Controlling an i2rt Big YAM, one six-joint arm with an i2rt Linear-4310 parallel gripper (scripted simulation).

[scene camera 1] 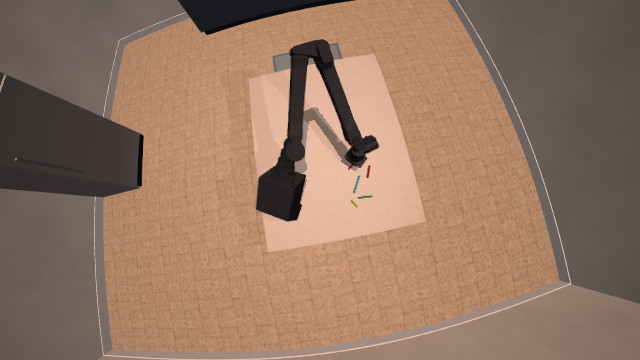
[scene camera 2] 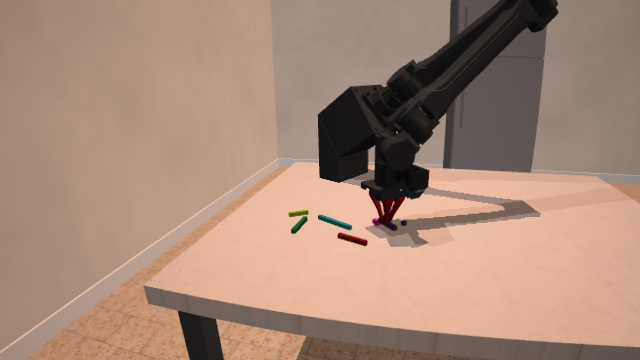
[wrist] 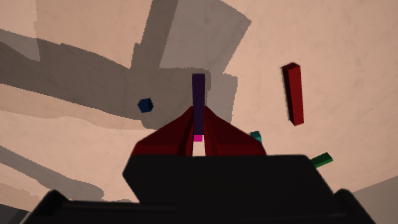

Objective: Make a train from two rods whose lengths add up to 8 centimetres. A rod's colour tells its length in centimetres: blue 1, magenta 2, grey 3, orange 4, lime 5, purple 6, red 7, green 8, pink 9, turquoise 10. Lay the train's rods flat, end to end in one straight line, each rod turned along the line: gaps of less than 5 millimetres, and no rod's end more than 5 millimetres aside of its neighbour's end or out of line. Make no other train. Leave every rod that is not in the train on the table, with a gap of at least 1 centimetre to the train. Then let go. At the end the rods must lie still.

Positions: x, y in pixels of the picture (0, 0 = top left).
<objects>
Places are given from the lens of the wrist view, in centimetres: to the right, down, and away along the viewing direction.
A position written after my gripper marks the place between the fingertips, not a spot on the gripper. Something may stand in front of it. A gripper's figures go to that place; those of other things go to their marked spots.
my gripper (wrist: 198, 111): 0, 0, 13
red rod (wrist: 292, 72): 8, -3, 11
</objects>
